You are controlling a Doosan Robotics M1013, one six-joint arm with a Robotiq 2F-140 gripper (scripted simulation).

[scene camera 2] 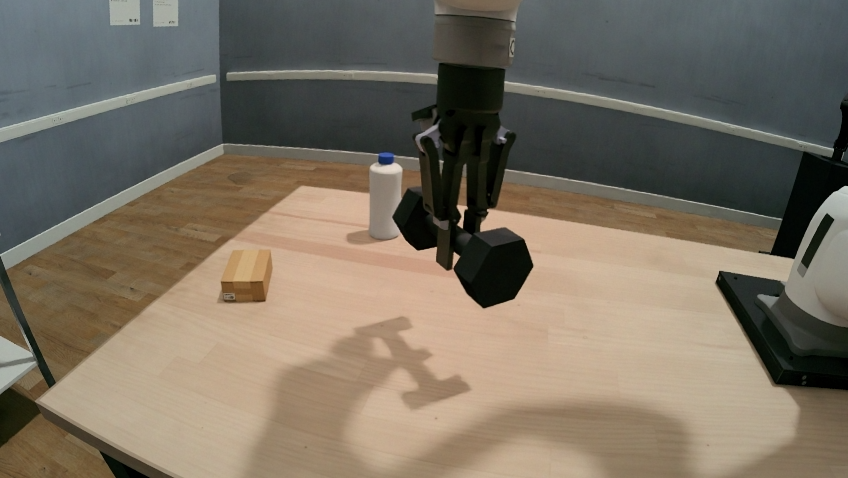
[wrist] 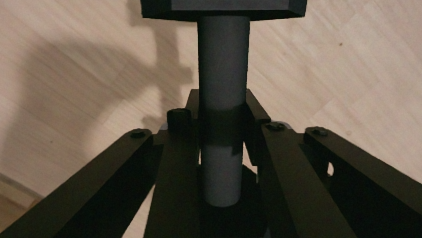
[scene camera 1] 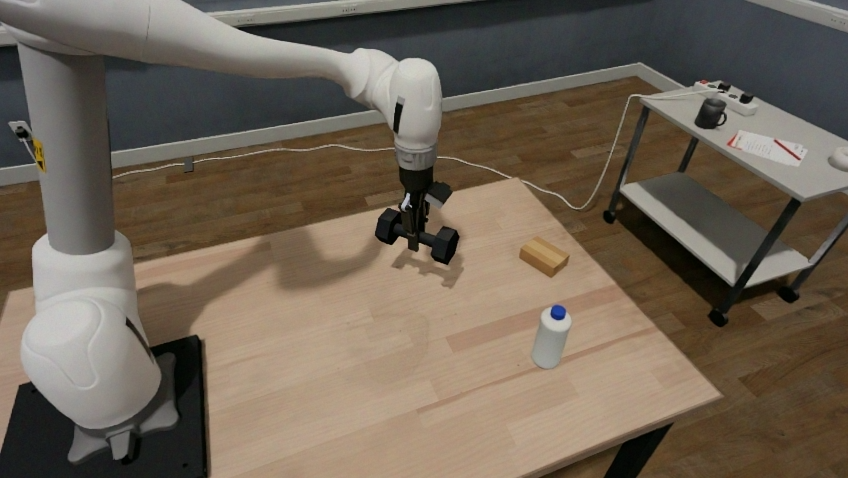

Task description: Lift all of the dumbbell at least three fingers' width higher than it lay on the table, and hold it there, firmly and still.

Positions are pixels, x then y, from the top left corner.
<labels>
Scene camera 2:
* my gripper: 456,262
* wooden block: 246,278
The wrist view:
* my gripper: 219,105
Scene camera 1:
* my gripper: 416,245
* wooden block: 540,254
</labels>
